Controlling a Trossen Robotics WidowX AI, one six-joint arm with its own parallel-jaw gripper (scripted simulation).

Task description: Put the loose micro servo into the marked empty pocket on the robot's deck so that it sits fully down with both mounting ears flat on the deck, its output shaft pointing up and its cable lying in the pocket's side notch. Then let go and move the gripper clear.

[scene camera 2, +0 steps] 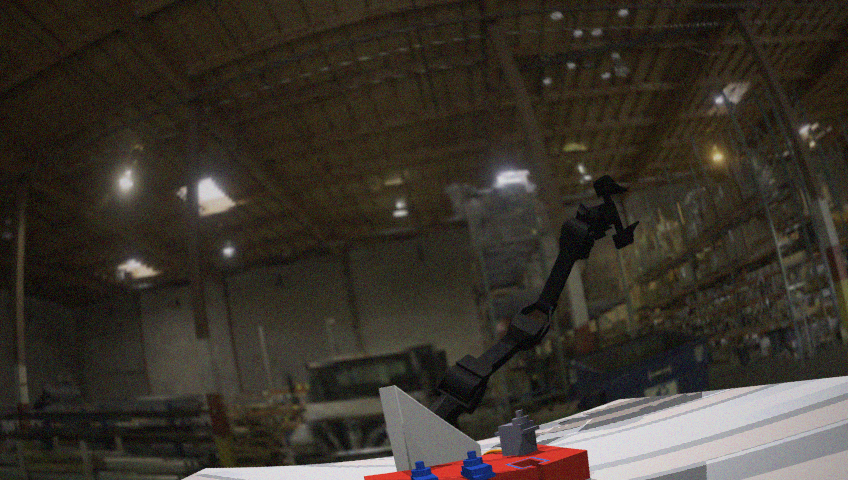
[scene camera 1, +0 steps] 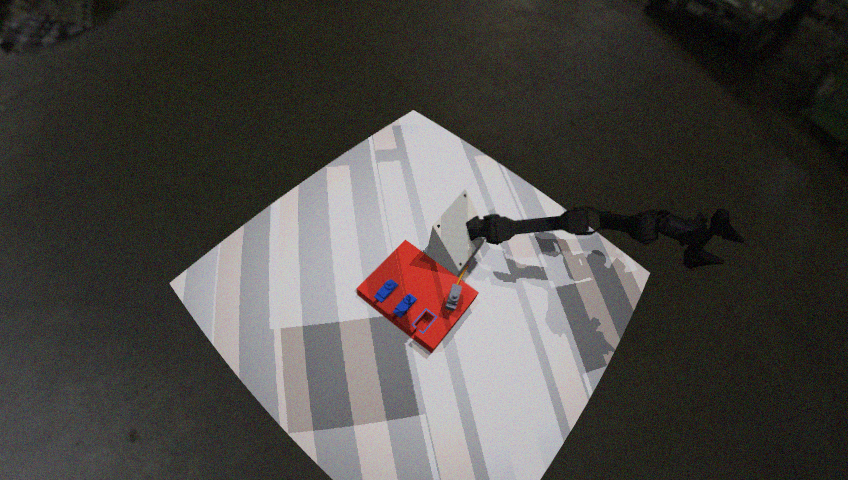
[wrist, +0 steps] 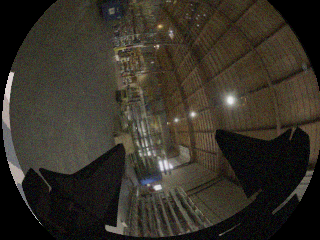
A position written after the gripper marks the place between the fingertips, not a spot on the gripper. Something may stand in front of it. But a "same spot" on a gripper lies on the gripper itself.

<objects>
The gripper shows in scene camera 2, in scene camera 1 and in the wrist view [172,142]. The same spot on the gripper: [scene camera 2: 616,188] is [scene camera 1: 723,238].
</objects>
